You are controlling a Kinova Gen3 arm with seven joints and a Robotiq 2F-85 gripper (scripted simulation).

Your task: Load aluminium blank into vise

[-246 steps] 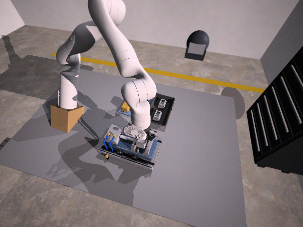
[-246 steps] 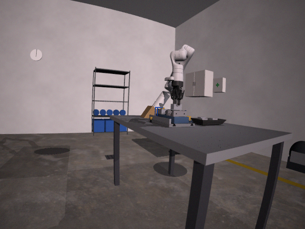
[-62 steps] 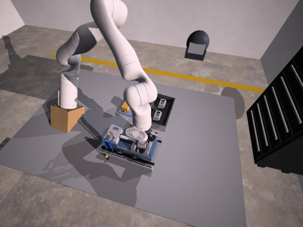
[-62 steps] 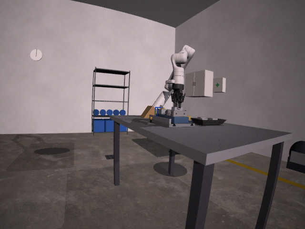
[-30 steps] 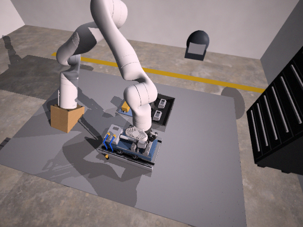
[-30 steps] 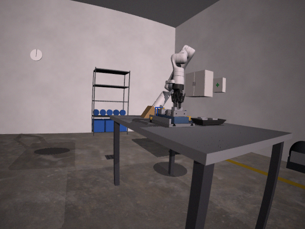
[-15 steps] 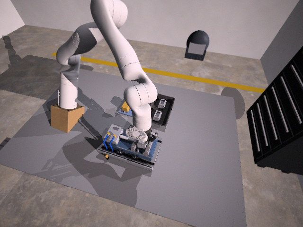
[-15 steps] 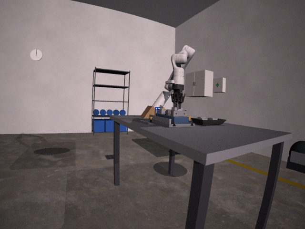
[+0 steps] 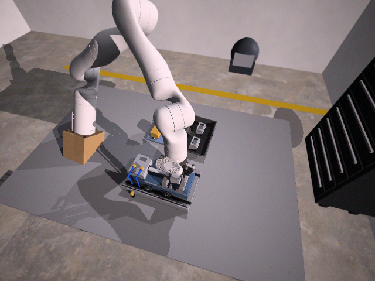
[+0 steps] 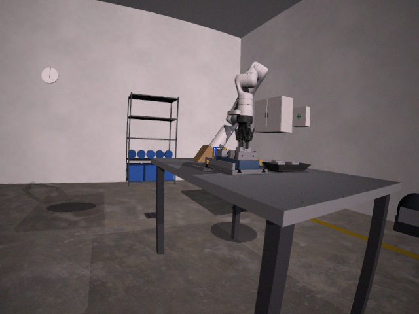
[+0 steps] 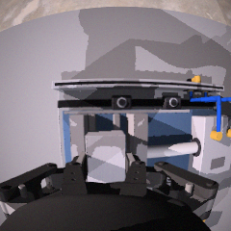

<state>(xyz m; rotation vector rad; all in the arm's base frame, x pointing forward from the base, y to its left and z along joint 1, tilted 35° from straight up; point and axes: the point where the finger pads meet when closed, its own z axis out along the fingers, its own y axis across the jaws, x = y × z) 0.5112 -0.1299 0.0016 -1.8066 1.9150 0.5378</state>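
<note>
Right now my hand is 80 mm above the vise and 70 mm past it. The rest, counted from my hand: vise rail (90 mm to the right, 90 mm below, 70 mm behind); brass blank (240 mm to the left, 200 mm behind, 90 mm below); hose block (160 mm behind, 40 mm below, 10 mm to the left).
</note>
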